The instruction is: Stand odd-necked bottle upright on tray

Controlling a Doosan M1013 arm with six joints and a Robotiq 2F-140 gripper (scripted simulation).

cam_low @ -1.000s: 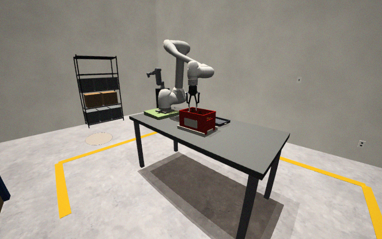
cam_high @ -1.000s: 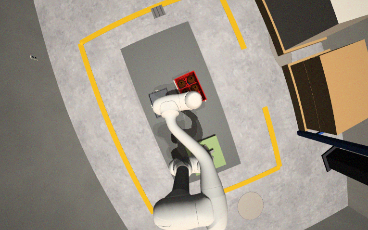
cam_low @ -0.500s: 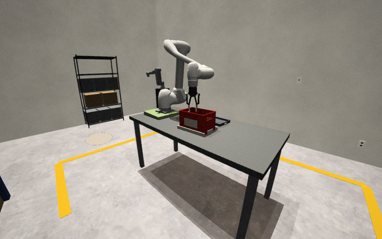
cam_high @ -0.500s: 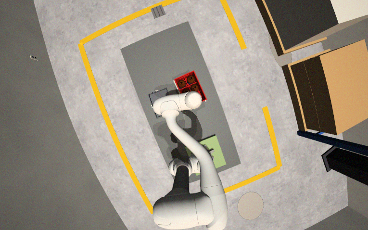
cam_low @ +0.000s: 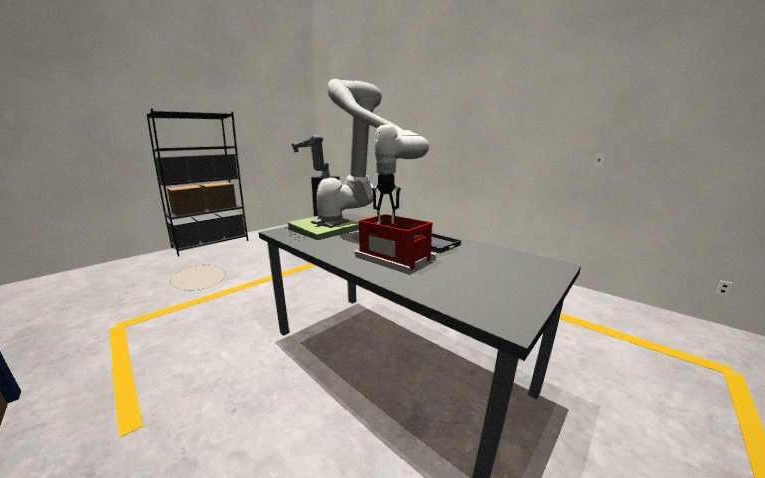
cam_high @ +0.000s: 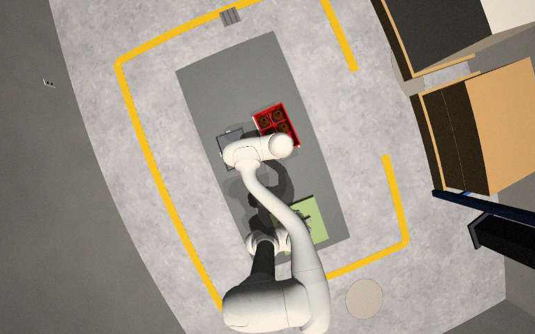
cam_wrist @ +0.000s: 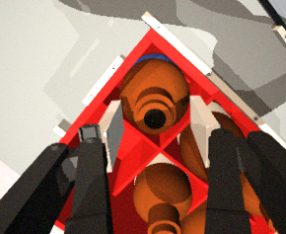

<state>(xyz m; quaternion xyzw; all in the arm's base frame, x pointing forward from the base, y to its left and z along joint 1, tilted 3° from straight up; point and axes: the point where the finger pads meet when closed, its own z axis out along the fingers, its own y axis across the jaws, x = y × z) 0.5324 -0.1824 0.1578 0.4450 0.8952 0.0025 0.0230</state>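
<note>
Now: hand 8 cm short of the red crate, 6 cm to the left of it and 9 cm above it. The rest, counted from my hand: dark grey tray: 13 cm ahead, 24 cm to the left, 16 cm below.
</note>
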